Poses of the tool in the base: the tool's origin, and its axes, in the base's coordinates. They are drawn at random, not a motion.
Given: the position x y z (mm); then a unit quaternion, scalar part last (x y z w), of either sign.
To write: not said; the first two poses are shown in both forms.
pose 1, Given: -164 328 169 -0.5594 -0.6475 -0.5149 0.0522
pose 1, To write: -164 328 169 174.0 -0.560 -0.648 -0.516
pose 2, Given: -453 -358 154 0.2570 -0.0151 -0.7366 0.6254
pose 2, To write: -453 -358 154 102.6 0.329 -0.019 -0.944
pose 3, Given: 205 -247 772 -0.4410 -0.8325 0.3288 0.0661
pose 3, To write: 205 -247 772 172.4 -0.442 -0.834 0.330
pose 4, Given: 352 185 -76 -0.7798 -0.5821 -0.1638 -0.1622
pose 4, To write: 352 185 -76 161.3 0.790 0.590 0.166
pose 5, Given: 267 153 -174 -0.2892 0.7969 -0.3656 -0.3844
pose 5, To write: 267 153 -174 134.8 0.313 -0.863 0.396
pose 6, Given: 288 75 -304 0.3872 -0.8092 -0.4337 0.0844
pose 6, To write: 288 75 -304 170.3 0.389 -0.812 -0.435
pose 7, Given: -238 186 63 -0.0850 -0.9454 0.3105 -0.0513
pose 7, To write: -238 186 63 174.1 0.085 0.947 -0.311
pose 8, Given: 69 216 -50 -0.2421 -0.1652 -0.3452 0.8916
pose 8, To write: 69 216 -50 53.9 -0.535 -0.365 -0.762
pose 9, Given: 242 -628 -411 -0.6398 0.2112 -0.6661 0.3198
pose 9, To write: 242 -628 -411 142.7 -0.675 0.223 -0.703
